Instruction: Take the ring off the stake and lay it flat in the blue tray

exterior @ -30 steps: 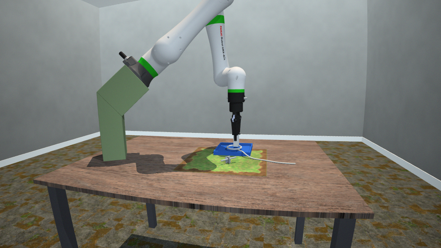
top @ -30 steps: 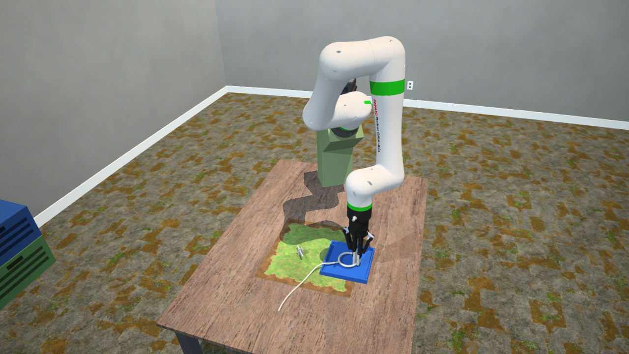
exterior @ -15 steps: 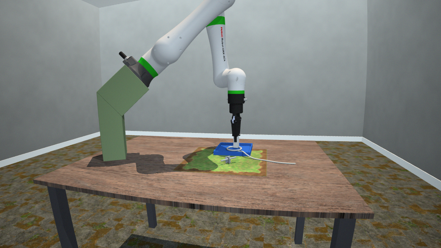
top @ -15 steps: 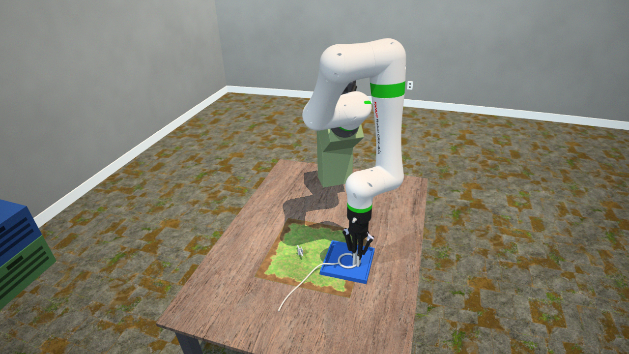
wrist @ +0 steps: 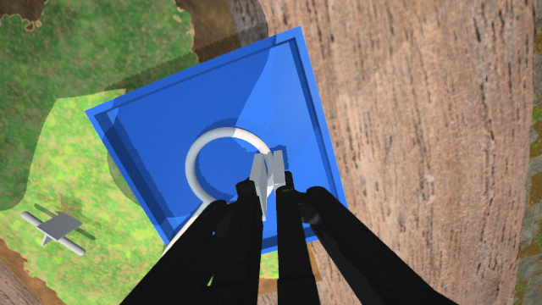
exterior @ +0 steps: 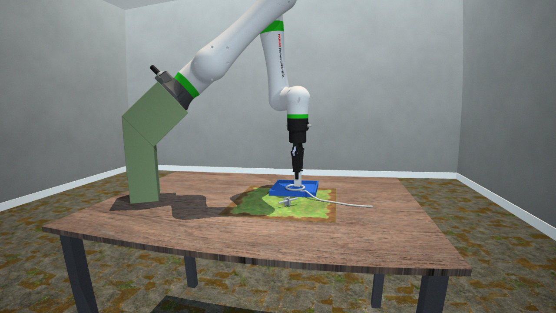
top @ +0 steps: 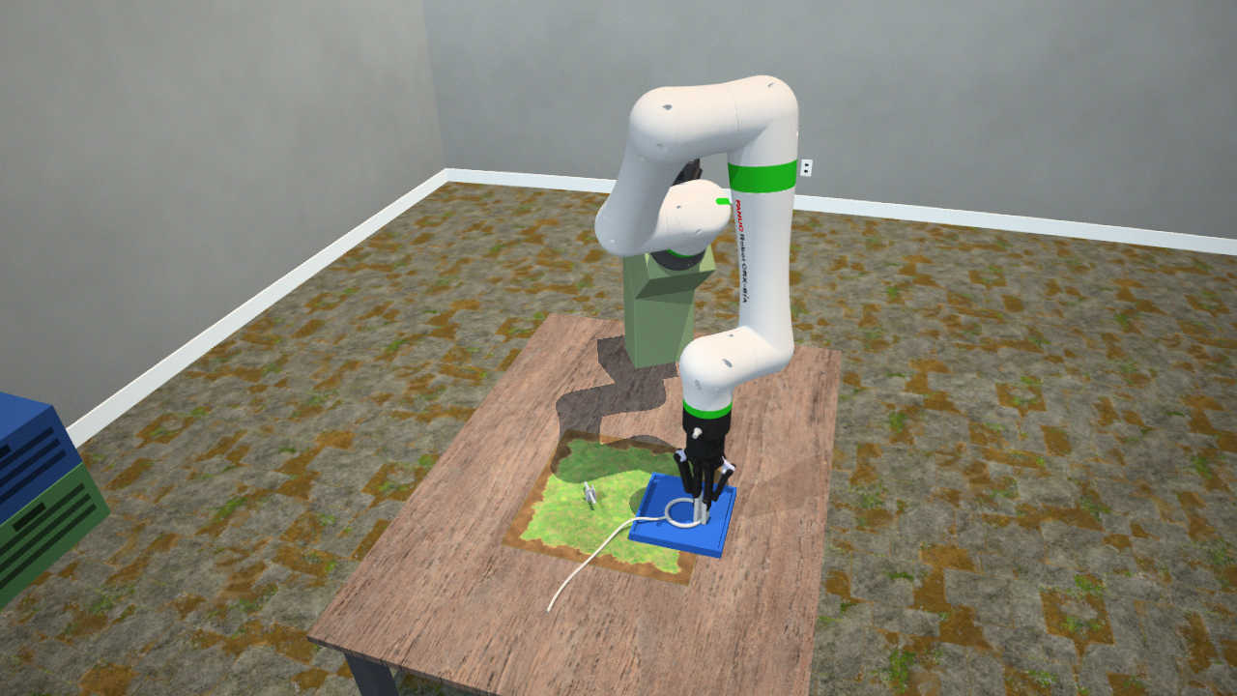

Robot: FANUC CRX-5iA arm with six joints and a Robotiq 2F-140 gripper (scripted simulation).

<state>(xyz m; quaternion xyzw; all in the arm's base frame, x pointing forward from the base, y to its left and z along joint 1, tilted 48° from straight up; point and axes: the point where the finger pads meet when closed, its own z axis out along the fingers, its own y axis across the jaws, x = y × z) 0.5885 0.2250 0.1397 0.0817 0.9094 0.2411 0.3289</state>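
My hand is 40 mm to the left of the white ring and 30 mm above it. From my hand the other things lie so: mat 190 mm to the right, 50 mm below, 10 mm ahead; grey stake 240 mm to the right, 40 mm ahead, 30 mm below; blue tray 40 mm to the right, 30 mm below.
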